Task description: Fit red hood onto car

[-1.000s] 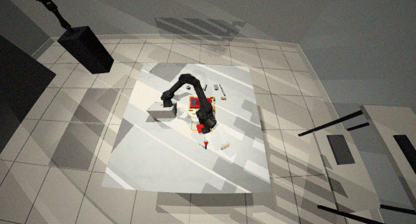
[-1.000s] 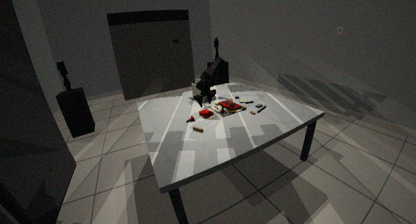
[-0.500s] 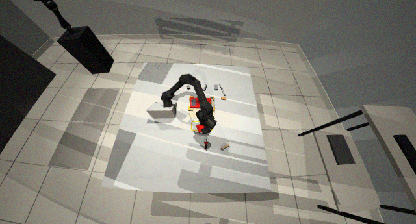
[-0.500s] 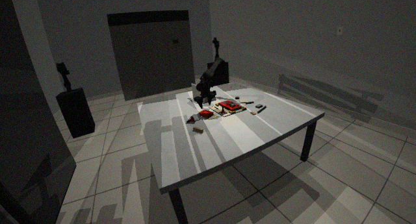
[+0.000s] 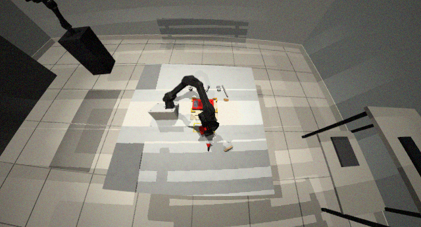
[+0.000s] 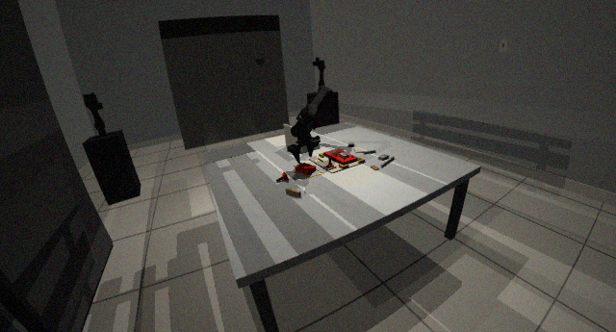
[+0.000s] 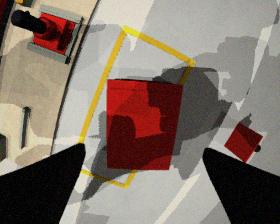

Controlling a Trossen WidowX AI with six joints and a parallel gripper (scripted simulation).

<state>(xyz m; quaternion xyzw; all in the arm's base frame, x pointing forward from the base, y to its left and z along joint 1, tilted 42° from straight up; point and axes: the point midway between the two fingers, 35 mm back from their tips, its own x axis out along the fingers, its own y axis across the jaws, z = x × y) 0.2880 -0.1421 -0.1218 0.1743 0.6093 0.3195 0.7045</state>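
The red hood lies 5 cm below my gripper tip. The rest, counted from my gripper tip: wooden block: 18 cm to the right, 17 cm ahead, 5 cm below; then tan jig: 22 cm to the left, 5 cm below, 2 cm ahead.
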